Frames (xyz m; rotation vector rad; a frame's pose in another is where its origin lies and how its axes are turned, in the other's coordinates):
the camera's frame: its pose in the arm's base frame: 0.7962 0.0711 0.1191 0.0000 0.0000 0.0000
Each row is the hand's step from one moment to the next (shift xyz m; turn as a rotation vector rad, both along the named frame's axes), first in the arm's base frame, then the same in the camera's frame.
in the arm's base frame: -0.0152 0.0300 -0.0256 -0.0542 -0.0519 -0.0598
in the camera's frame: -0.0152 0.0300 -0.0256 -0.0542 -0.0519 -0.0598
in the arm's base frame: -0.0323 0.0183 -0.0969 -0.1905 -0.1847 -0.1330
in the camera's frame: -0.0323 0.0183 -0.0969 -0.1905 -0.1847 -0.1330
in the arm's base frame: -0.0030 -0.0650 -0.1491 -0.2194 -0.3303 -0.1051
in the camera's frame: -0.0030 -0.0650 -0.1491 -0.2194 -0.3303 -0.1051
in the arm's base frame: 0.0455 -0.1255 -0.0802 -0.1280 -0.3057 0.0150
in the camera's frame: 0.0455 -0.1255 -0.0802 -0.1280 -0.3057 0.0150
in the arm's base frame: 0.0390 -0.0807 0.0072 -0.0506 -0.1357 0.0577
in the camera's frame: 0.0390 -0.0807 0.0072 -0.0506 -0.1357 0.0577
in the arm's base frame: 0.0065 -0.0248 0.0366 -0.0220 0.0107 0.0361
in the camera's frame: 0.0065 -0.0248 0.0366 -0.0220 0.0107 0.0361
